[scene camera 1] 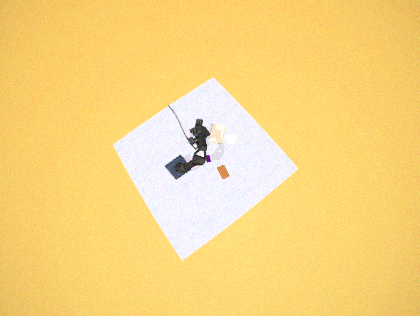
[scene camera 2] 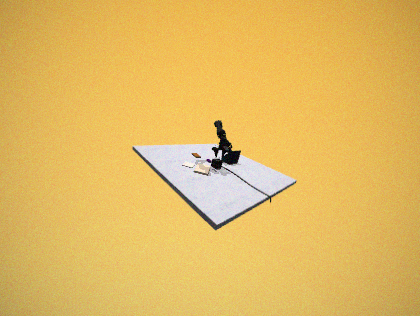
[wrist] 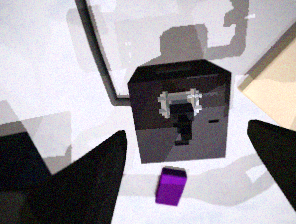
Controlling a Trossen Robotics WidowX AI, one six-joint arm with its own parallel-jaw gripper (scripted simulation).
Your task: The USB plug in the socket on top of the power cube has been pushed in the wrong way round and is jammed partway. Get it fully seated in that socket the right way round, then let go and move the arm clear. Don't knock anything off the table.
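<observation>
There's a purple block here, and a USB plug too. My gripper's open and it's holding nothing.
</observation>
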